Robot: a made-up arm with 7 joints. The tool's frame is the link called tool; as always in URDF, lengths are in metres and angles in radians. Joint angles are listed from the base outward. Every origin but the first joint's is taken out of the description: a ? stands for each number. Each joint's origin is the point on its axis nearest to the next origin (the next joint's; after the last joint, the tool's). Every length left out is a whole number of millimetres.
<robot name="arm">
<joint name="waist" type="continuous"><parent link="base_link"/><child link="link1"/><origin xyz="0 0 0.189"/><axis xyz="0 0 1"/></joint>
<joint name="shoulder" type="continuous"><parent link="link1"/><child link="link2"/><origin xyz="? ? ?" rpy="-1.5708 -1.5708 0"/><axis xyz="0 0 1"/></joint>
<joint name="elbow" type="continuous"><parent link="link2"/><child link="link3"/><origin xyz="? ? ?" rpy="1.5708 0 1.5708"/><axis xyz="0 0 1"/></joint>
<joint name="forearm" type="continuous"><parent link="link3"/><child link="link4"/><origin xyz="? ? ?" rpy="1.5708 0 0"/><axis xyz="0 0 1"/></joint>
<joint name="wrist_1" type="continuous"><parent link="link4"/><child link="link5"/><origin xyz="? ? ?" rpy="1.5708 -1.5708 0"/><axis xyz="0 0 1"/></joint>
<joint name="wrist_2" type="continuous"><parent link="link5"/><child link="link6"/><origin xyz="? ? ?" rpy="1.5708 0 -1.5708"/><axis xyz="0 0 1"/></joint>
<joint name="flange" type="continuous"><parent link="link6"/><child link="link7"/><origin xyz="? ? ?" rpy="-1.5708 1.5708 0"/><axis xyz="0 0 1"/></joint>
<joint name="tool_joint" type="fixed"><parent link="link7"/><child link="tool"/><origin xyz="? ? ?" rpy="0 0 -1.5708"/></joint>
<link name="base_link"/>
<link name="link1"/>
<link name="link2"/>
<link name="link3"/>
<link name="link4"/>
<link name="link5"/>
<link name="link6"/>
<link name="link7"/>
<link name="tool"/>
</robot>
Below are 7 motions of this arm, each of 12 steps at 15 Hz.
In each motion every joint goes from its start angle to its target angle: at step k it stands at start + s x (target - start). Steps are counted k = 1, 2, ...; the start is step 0. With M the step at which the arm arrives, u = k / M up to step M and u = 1 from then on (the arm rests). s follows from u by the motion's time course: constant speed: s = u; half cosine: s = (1 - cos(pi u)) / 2; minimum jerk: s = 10 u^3 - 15 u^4 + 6 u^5.
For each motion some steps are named. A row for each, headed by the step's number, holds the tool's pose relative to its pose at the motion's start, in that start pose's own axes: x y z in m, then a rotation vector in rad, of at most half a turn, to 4 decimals.
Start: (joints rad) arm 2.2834 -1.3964 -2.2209 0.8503 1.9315 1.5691 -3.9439
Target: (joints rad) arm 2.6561 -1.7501 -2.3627 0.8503 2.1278 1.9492 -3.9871
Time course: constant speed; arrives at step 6
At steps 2, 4, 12:
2: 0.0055 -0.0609 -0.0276 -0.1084 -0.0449 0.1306
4: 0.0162 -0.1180 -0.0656 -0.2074 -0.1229 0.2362
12: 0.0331 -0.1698 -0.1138 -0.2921 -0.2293 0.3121

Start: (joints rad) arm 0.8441 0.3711 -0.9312 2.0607 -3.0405 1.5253 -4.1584
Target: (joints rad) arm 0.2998 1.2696 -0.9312 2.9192 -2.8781 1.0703 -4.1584
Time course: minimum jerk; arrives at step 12
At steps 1, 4, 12:
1: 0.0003 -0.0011 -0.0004 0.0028 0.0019 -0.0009
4: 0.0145 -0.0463 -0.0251 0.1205 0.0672 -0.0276
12: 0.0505 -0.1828 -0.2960 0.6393 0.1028 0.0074

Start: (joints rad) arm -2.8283 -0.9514 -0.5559 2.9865 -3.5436 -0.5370 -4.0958
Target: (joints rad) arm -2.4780 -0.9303 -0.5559 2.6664 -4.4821 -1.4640 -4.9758
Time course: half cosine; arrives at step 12
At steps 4, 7, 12:
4: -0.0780 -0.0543 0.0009 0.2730 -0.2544 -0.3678
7: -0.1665 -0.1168 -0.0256 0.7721 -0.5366 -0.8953
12: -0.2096 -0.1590 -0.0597 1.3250 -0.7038 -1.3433

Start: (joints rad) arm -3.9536 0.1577 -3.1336 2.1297 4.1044 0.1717 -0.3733
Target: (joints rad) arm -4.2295 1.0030 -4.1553 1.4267 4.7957 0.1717 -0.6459
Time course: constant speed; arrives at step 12
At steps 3, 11, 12:
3: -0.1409 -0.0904 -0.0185 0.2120 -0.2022 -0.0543
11: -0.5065 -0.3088 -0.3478 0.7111 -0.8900 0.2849
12: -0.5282 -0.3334 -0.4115 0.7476 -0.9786 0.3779

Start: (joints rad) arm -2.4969 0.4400 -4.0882 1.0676 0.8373 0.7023 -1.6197
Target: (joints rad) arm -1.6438 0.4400 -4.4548 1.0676 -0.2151 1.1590 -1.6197
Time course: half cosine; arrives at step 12
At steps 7, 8, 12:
7: -0.0002 -0.1485 0.1434 0.6093 -0.3869 -0.5707
8: -0.0063 -0.1785 0.1620 0.7120 -0.4696 -0.6874
12: -0.0224 -0.2372 0.1922 0.9002 -0.6521 -0.9388

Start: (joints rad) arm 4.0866 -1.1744 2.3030 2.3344 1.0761 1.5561 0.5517
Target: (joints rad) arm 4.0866 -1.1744 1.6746 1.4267 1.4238 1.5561 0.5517
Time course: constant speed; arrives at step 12
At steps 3, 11, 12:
3: 0.0738 0.1089 -0.0064 -0.0034 0.0186 0.2582
11: 0.1245 0.4474 -0.1108 0.2017 0.1808 0.9465
12: 0.1137 0.4890 -0.1270 0.2484 0.2117 1.0276

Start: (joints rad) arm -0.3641 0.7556 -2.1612 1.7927 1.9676 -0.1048 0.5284
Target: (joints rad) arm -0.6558 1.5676 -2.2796 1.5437 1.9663 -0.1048 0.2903
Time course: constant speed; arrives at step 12
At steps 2, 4, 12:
2: -0.0278 0.0065 -0.0154 0.0361 0.0042 -0.1773
4: -0.0537 0.0180 -0.0304 0.0721 0.0108 -0.3540
12: -0.1328 0.1057 -0.0854 0.2153 0.0455 -1.0501

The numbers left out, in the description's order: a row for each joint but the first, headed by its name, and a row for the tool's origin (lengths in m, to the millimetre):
shoulder: 0 0 0
elbow: 0.227 0 0
forearm: 0.048 0 0
wrist_1: 0.093 -0.409 0
wrist_2: 0 0 0
flange: 0.091 0.116 0
tool: 0 0 0

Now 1 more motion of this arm.
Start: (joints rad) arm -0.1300 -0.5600 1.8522 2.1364 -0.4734 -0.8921 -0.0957
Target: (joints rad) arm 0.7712 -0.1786 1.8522 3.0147 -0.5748 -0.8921 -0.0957
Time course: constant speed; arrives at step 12
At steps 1, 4, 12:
1: 0.0619 0.0299 0.0154 -0.0573 0.1203 0.0140
4: 0.2322 0.1391 0.0076 -0.2578 0.4557 0.0593
12: 0.4035 0.4474 -0.2974 -0.9874 1.0952 0.2080

